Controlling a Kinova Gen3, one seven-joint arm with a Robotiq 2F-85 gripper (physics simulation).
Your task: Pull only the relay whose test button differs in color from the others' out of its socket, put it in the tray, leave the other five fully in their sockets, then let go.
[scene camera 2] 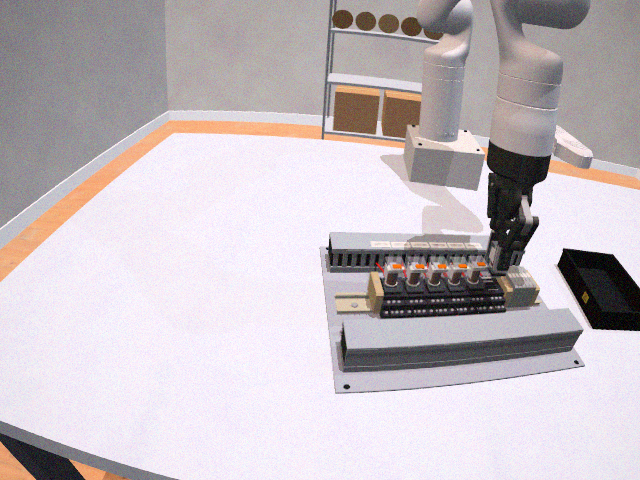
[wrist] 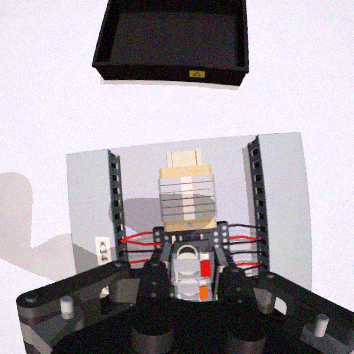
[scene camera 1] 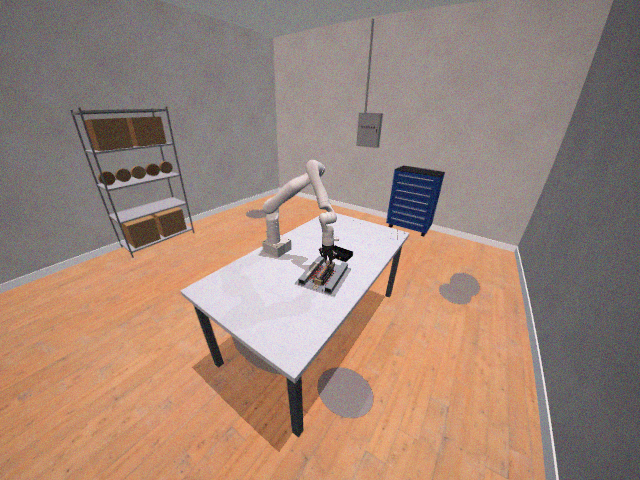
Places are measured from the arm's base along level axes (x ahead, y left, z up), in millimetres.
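Pixels of known places: gripper, fingertip midpoint: (scene camera 2: 496, 263) (wrist: 191, 257) (scene camera 1: 328, 263); arm's base, link origin: (scene camera 2: 438, 135) (scene camera 1: 274, 240).
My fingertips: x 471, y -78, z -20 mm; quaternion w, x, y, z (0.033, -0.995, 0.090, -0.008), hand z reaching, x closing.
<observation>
For each thing: its middle in the pictures, then the offset to it from my fingertips. "*": a spot on its surface instead. Level surfaces: height alone.
- relay with the red test button, body centre: (wrist: 191, 258) (scene camera 2: 498, 260) dy +1, dx +0, dz +5 mm
- socket row, body centre: (scene camera 2: 441, 293) (scene camera 1: 323, 274) dy -68, dx +0, dz -46 mm
- bare socket top, surface height: dz -35 mm
- leftmost, body centre: (scene camera 2: 392, 277) dy -139, dx -2, dz -19 mm
- black tray, body centre: (wrist: 172, 32) (scene camera 2: 604, 288) (scene camera 1: 340, 253) dy +231, dx +7, dz -49 mm
- tan end stop, surface spot: (wrist: 186, 170) * dy +67, dx +3, dz -26 mm
My gripper (scene camera 1: 327, 260) (scene camera 2: 504, 261) (wrist: 191, 257) is shut on the relay with the red test button (wrist: 205, 269). The fingers grip its two sides, and it is held upright a little above the right end of the socket row (scene camera 2: 442, 304). A bare socket top (scene camera 2: 490, 283) shows below the fingertips in scene camera 2. The other five relays, with orange buttons, stand in their sockets, among them the leftmost (scene camera 2: 392, 273) and the nearest one (wrist: 203, 292). The black tray (scene camera 1: 343, 253) (scene camera 2: 571, 289) (wrist: 150, 74) lies beyond the terminal end; no relay shows in it. The held relay's lower part is hidden.
Clear terminal blocks (scene camera 2: 521, 290) (wrist: 187, 200) and a tan end stop (wrist: 186, 170) stand between the socket row and the tray. Grey wire ducts (scene camera 2: 460, 335) (wrist: 90, 200) (wrist: 285, 200) flank the row on both sides. Red and black wires run to them.
</observation>
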